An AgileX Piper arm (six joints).
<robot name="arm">
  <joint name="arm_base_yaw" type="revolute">
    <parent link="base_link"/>
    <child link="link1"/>
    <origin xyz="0 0 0.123"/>
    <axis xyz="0 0 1"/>
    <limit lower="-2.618" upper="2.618"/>
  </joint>
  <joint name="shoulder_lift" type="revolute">
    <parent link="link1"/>
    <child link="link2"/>
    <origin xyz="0 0 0" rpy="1.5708 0 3.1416"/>
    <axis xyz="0 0 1"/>
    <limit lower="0" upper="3.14"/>
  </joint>
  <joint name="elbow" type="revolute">
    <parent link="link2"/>
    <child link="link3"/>
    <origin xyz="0.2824 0.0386 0" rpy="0 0 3.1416"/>
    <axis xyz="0 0 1"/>
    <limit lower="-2.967" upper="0"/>
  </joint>
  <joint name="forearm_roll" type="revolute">
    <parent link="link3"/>
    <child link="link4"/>
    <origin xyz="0.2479 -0.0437 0" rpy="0.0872 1.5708 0"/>
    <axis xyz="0 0 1"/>
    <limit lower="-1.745" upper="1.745"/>
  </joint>
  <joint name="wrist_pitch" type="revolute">
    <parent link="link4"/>
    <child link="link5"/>
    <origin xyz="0 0 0" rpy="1.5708 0 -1.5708"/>
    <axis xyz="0 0 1"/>
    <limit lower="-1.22" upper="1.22"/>
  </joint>
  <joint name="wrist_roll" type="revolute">
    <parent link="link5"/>
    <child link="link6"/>
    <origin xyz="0 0.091 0" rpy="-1.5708 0 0"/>
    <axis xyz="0 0 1"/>
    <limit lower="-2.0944" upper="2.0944"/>
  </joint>
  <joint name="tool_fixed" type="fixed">
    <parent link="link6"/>
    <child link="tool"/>
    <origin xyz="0 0 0" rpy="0 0 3.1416"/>
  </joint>
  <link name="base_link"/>
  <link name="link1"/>
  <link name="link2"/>
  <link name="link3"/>
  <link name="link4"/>
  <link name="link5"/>
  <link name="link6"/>
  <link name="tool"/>
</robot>
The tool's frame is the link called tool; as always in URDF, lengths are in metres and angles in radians.
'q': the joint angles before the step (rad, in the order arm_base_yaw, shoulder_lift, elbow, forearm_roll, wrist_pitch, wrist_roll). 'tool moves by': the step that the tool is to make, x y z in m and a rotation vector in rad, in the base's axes. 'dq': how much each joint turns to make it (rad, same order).
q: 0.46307, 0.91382, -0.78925, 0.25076, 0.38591, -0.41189
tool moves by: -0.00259, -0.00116, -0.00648, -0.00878, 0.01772, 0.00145
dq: -0.00003, -0.00909, 0.02319, 0.00005, 0.00586, -0.00006
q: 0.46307, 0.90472, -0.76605, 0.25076, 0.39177, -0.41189
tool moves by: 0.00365, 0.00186, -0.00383, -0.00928, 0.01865, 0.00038
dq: 0.00001, 0.01933, 0.00000, -0.00003, 0.00154, 0.00004
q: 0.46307, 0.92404, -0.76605, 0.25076, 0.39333, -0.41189
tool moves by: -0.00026, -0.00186, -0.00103, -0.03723, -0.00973, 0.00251
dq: -0.00216, -0.00290, 0.00162, -0.03823, 0.00938, 0.00036
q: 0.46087, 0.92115, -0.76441, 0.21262, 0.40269, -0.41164
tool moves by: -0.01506, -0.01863, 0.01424, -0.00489, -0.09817, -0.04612
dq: -0.05064, -0.09829, 0.00948, -0.03914, 0.00246, -0.00738
